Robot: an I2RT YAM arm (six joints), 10 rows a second.
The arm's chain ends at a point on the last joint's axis. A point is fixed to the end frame.
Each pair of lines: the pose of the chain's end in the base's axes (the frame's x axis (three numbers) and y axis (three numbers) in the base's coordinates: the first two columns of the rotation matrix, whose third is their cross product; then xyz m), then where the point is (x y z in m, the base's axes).
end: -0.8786 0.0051 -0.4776 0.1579 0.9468 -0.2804 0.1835 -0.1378 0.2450
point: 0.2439 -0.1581 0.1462
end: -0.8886 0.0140 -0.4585 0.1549 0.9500 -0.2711 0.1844 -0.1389 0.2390
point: 0.2426 -0.1581 0.1387
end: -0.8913 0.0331 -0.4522 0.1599 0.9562 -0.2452 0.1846 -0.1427 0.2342
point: 0.2420 -0.1594 0.1330
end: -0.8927 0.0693 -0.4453 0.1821 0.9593 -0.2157 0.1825 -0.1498 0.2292
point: 0.2390 -0.1647 0.1272
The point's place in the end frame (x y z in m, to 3 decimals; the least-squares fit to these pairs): -0.006 0.018 0.116
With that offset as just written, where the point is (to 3 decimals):
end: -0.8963 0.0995 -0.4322 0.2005 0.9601 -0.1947 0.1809 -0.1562 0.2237
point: 0.236 -0.170 0.121
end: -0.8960 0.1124 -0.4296 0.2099 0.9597 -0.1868 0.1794 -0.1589 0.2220
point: 0.234 -0.172 0.119
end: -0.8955 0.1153 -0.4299 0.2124 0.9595 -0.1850 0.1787 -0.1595 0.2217
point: 0.233 -0.173 0.118
